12 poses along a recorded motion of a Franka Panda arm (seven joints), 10 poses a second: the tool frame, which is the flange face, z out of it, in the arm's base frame.
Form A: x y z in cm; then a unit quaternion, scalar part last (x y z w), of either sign.
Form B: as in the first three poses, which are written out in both.
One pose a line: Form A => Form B
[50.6 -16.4 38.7 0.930 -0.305 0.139 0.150] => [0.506 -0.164 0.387 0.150 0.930 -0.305 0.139]
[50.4 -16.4 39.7 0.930 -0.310 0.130 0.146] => [0.504 -0.164 0.397 0.146 0.930 -0.310 0.130]
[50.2 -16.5 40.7 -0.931 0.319 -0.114 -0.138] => [0.502 -0.165 0.407 0.138 0.931 -0.319 0.114]
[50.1 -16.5 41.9 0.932 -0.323 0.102 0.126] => [0.501 -0.165 0.419 0.126 0.932 -0.323 0.102]
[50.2 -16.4 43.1 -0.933 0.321 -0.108 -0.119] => [0.502 -0.164 0.431 0.119 0.933 -0.321 0.108]
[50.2 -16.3 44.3 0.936 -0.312 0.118 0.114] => [0.502 -0.163 0.443 0.114 0.936 -0.312 0.118]
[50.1 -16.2 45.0 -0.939 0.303 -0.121 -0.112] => [0.501 -0.162 0.450 0.112 0.939 -0.303 0.121]
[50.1 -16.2 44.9 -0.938 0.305 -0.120 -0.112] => [0.501 -0.162 0.449 0.112 0.938 -0.305 0.120]
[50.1 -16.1 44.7 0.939 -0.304 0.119 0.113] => [0.501 -0.161 0.447 0.113 0.939 -0.304 0.119]
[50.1 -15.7 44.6 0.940 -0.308 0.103 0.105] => [0.501 -0.157 0.446 0.105 0.940 -0.308 0.103]
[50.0 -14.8 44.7 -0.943 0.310 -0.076 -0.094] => [0.500 -0.148 0.447 0.094 0.943 -0.310 0.076]
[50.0 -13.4 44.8 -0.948 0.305 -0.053 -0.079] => [0.500 -0.134 0.448 0.079 0.948 -0.305 0.053]
